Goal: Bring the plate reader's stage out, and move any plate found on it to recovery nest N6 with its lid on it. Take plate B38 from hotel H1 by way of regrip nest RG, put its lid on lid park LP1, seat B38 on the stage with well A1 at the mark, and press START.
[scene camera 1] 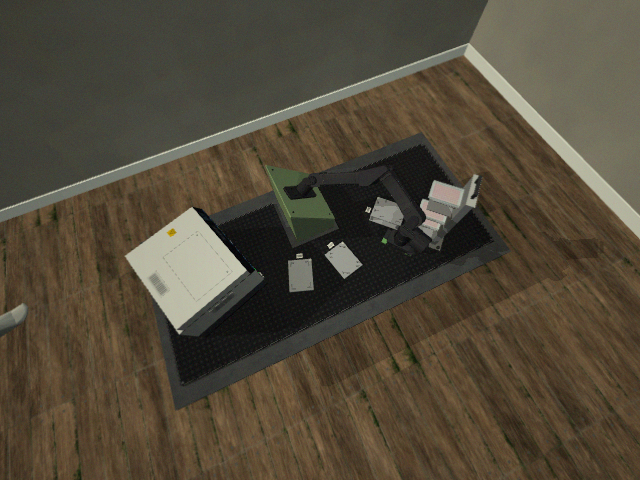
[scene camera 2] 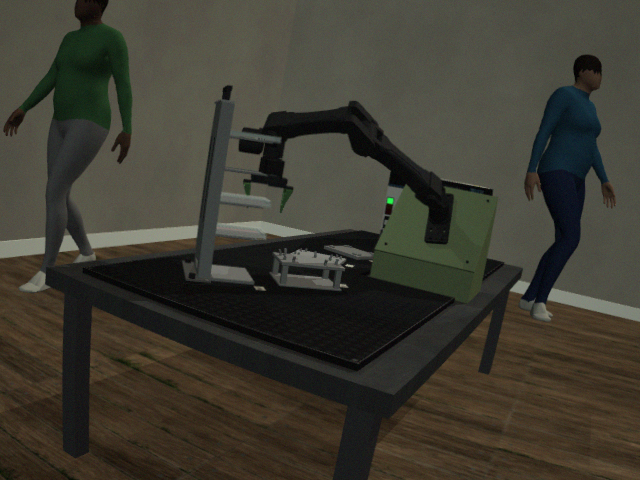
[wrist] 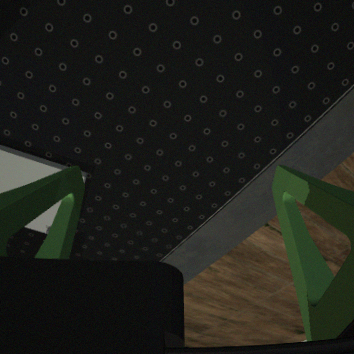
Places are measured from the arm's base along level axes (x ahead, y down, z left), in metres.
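Pixels of known places: gripper, fingertip midpoint: (scene camera 1: 395,248) (scene camera 2: 263,210) (wrist: 177,175); arm's base, origin of the base link: (scene camera 1: 300,192) (scene camera 2: 439,218).
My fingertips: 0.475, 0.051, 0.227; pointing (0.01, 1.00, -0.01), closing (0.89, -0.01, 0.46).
Note:
For each thing: its top centre in the pictures, then the offset to it from my fingertips, as dx, dy, dz. "pt": a spot on its surface instead.
- white plate reader, middle of its top: (scene camera 2: 439,178) (scene camera 1: 186,262) -0.393, -0.164, -0.808
- pale nest corner, surface spot: (wrist: 22,172) pt -0.113, +0.136, -0.166
My gripper (scene camera 1: 396,247) (scene camera 2: 264,202) (wrist: 177,175) is open and empty, with its green fingers pointing down beside hotel H1, high above the mat. The hotel (scene camera 2: 212,196) is a tall grey post with several shelves; pinkish plates show on shelves in scene camera 1, the top one (scene camera 1: 447,192) clearest. No plate label is readable, so I cannot tell which is B38. The white plate reader (scene camera 1: 196,268) stands at the left; its stage does not show. In scene camera 2 a green light (scene camera 2: 390,200) shows on its front, and START is too small to tell.
A raised pegged stand (scene camera 1: 381,210) (scene camera 2: 310,256) is between the hotel and the green arm mount (scene camera 1: 310,206) (scene camera 2: 429,232). Two flat pale nests (scene camera 1: 300,274) (scene camera 1: 343,259) lie nearer the reader; their tags are unreadable. A pale nest corner (wrist: 22,172) shows beside the left finger.

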